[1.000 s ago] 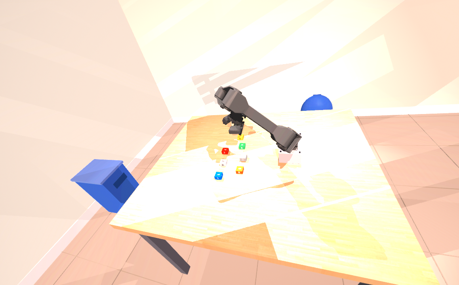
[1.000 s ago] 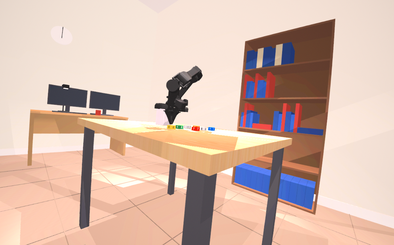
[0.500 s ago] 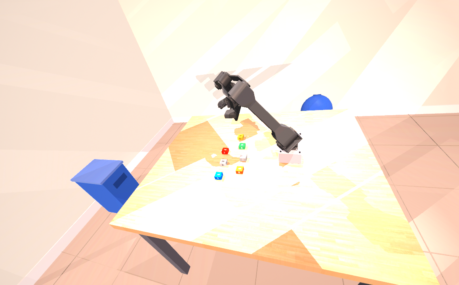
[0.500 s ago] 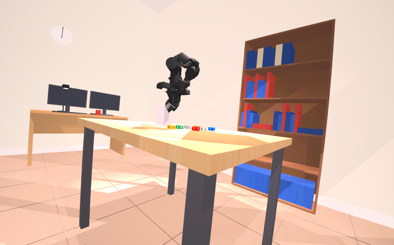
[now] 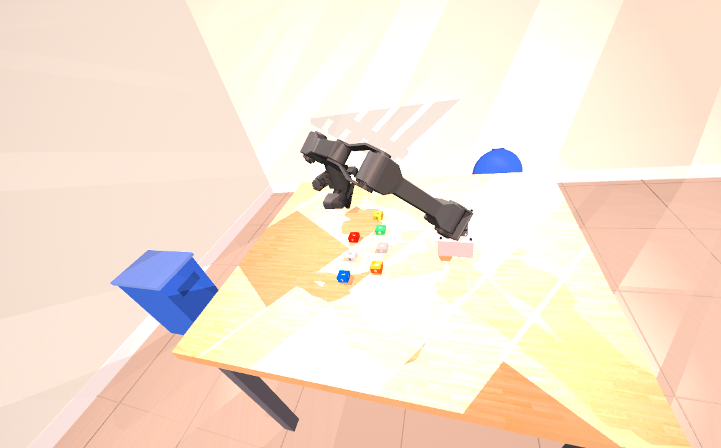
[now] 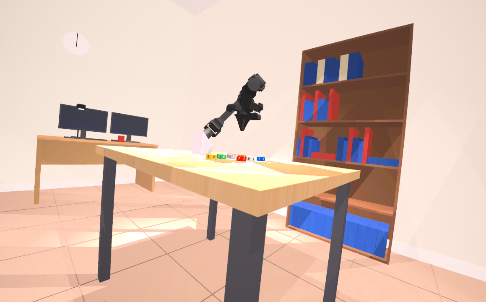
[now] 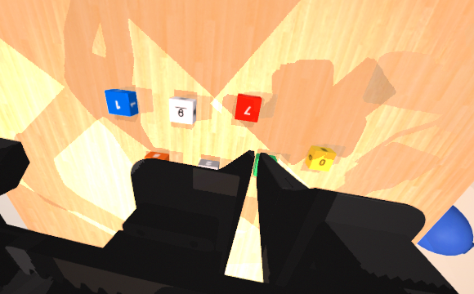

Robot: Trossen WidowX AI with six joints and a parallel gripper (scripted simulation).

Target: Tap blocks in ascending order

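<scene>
Now: gripper tip 180 mm to the right of the blue block, 130 mm above it and 20 mm past it. From my gripper tip the other things lie so: red block 130 mm below, 10 mm ahead; then green block 130 mm below, 80 mm behind, 40 mm to the right; then white block 130 mm below, 90 mm to the left, 10 mm behind.
</scene>
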